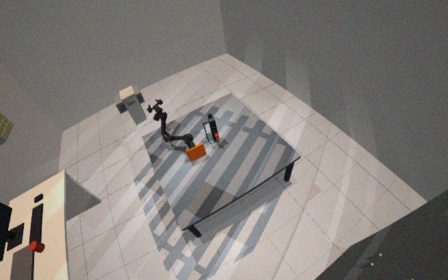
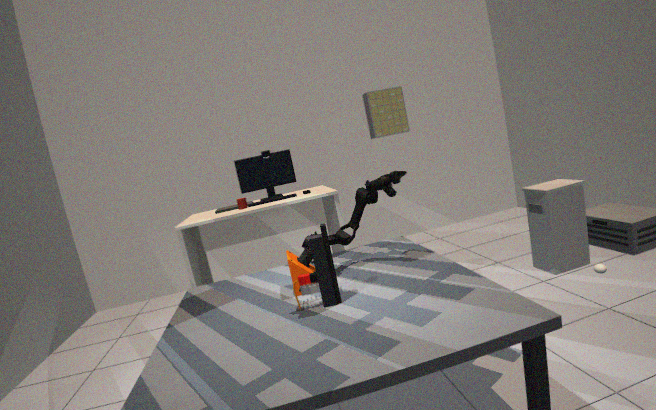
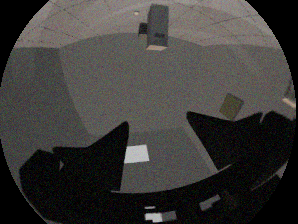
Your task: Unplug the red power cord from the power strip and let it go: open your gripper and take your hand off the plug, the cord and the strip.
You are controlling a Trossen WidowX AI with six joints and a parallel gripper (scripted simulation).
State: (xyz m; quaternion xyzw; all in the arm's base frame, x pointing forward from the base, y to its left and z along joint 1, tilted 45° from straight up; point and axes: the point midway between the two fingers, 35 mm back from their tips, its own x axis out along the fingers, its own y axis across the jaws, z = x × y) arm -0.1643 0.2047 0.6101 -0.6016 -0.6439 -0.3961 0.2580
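Now: the red plug 610 mm to the right of my gripper tip, 440 mm ahead of it and 270 mm below it.
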